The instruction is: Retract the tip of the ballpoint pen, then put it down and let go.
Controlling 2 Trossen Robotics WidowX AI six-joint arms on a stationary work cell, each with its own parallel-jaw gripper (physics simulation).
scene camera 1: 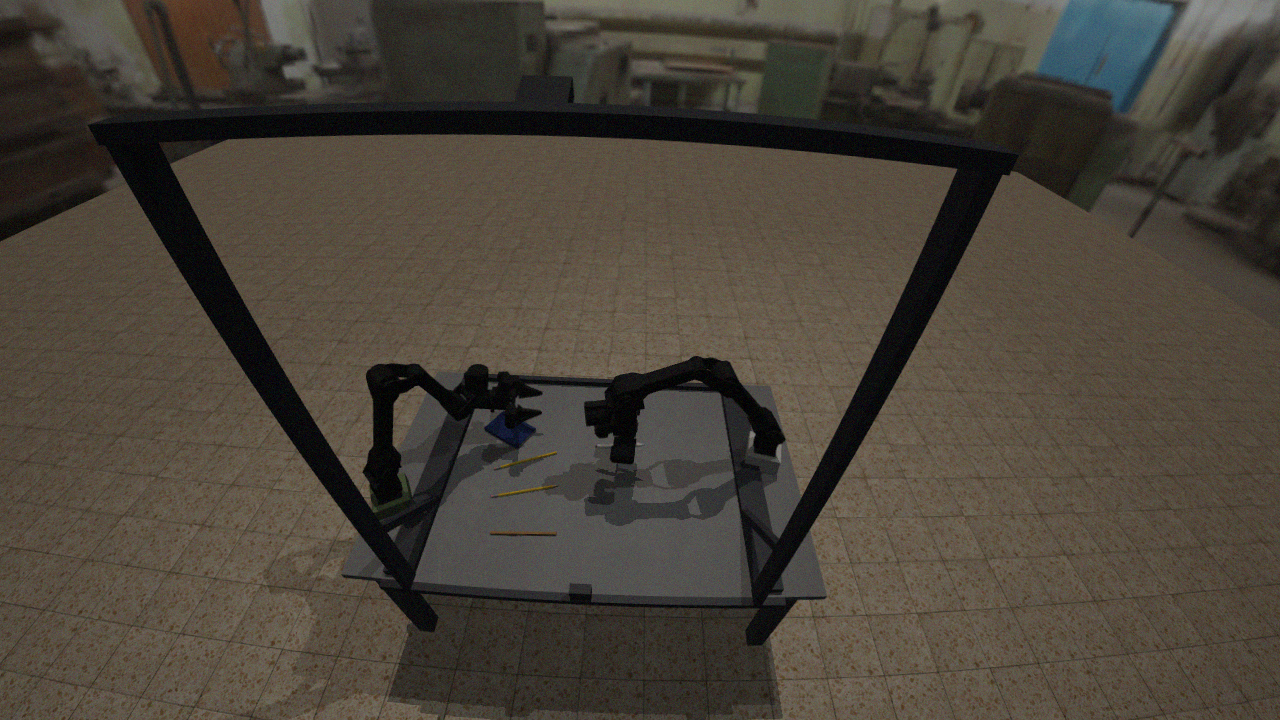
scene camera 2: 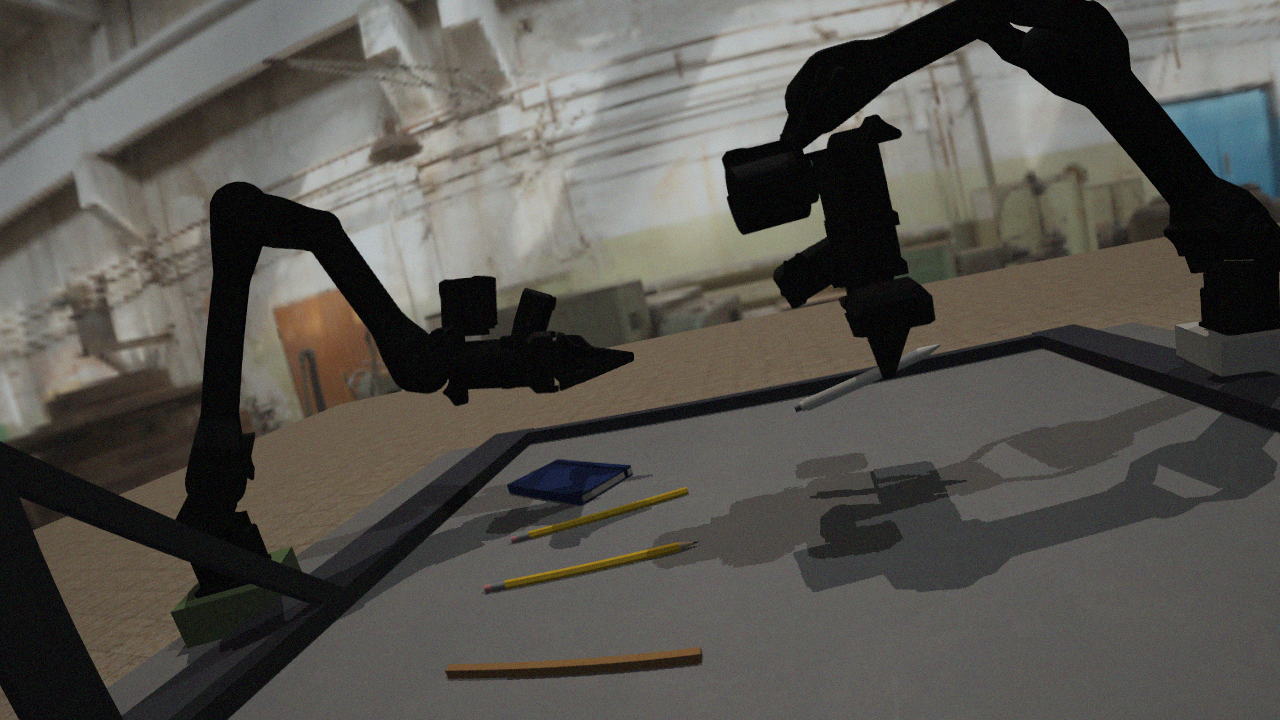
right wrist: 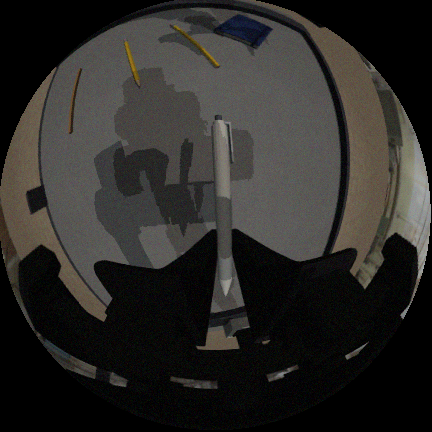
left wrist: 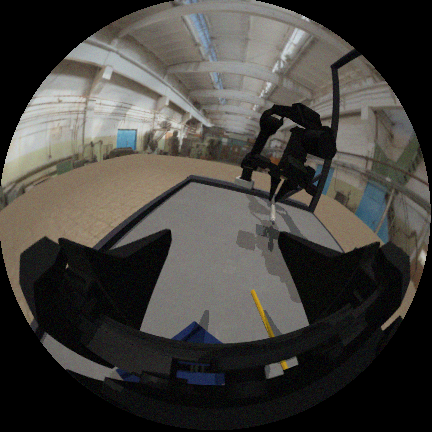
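Seen in the pictures: left gripper, between the fingertips: (scene camera 1: pixel 542 402) (scene camera 2: pixel 631 357) (left wrist: pixel 226 236); right gripper, between the fingertips: (scene camera 1: pixel 626 446) (scene camera 2: pixel 887 374) (right wrist: pixel 223 234) (left wrist: pixel 271 201); left arm's base, origin of its link: (scene camera 1: pixel 389 492); right arm's base, origin of its link: (scene camera 1: pixel 765 446) (scene camera 2: pixel 1242 326) (right wrist: pixel 243 331) (left wrist: pixel 245 178).
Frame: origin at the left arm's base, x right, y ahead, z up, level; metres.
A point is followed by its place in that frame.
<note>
The white and grey ballpoint pen (scene camera 1: pixel 605 445) @[y 0.591, x 0.160, z 0.051 m] (scene camera 2: pixel 836 392) @[y 0.597, x 0.170, z 0.050 m] (left wrist: pixel 273 212) @[y 0.591, x 0.158, z 0.051 m] (right wrist: pixel 223 175) @[y 0.606, x 0.169, z 0.057 m] is held above the table by my right gripper (scene camera 2: pixel 887 376) @[y 0.641, x 0.194, z 0.057 m] (right wrist: pixel 223 234) @[y 0.641, x 0.194, z 0.057 m], which is shut on its barrel. In the right wrist view the dark button end points up the picture, away from the gripper, and the pale cone end sits between the fingers. I cannot tell whether a writing point sticks out of the cone. My left gripper (scene camera 1: pixel 541 402) @[y 0.478, x -0.032, z 0.103 m] (scene camera 2: pixel 631 357) @[y 0.478, x -0.032, z 0.103 m] (left wrist: pixel 226 236) @[y 0.478, x -0.032, z 0.103 m] is open and empty, raised near the blue notebook and apart from the pen.
A blue notebook (scene camera 1: pixel 510 430) @[y 0.379, x -0.087, z -0.028 m] (scene camera 2: pixel 568 481) @[y 0.377, x -0.073, z -0.028 m] (right wrist: pixel 243 31) lies at the table's back left in scene camera 1. Two yellow pencils (scene camera 2: pixel 608 514) @[y 0.391, x 0.044, z -0.036 m] (scene camera 2: pixel 590 566) @[y 0.345, x 0.143, z -0.034 m] lie in front of it, and an orange stick (scene camera 1: pixel 523 534) @[y 0.294, x 0.266, z -0.035 m] (scene camera 2: pixel 572 663) @[y 0.300, x 0.265, z -0.033 m] nearer the front. Dark frame posts (scene camera 1: pixel 237 331) @[y -0.001, x 0.272, z 0.741 m] (scene camera 1: pixel 881 367) @[y 0.720, x 0.695, z 0.723 m] flank the table.
</note>
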